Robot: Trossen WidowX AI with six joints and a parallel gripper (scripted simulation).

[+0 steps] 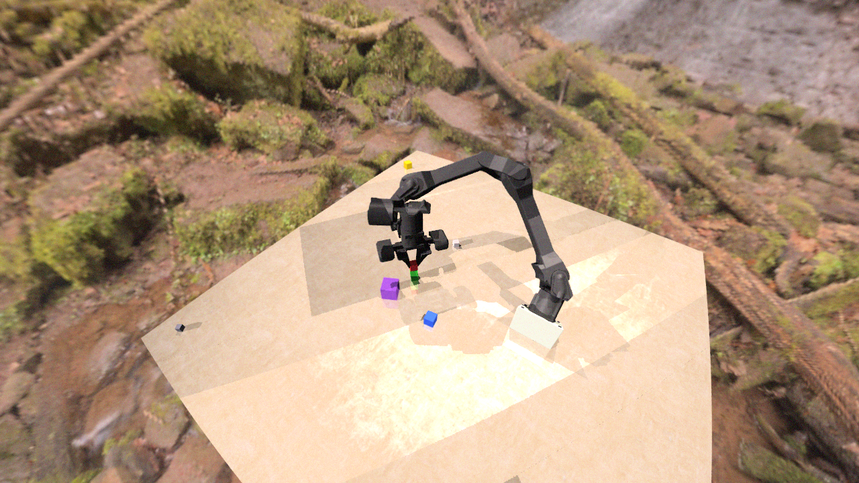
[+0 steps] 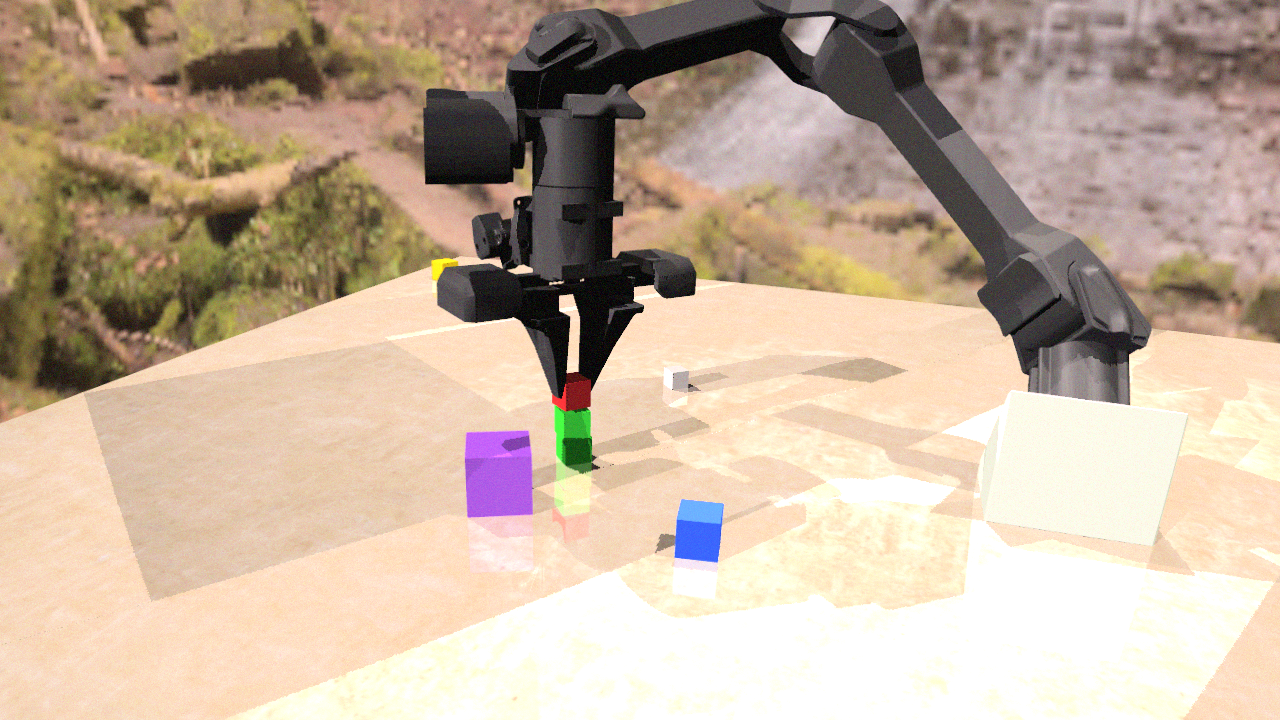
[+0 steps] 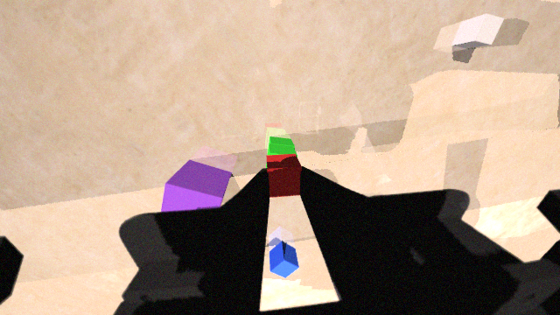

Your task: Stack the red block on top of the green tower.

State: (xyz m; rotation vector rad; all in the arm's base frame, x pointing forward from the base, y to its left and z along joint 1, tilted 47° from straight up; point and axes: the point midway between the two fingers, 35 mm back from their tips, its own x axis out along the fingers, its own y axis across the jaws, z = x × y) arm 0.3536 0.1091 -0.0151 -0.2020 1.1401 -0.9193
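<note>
Now: the red block right at my gripper tip. The rest, counted from my gripper tip: blue cube 140 mm behind, 80 mm to the left, 40 mm below; then purple cube 10 mm ahead, 90 mm to the left, 30 mm below; then white cube 10 mm behind, 200 mm to the right, 40 mm below.
</note>
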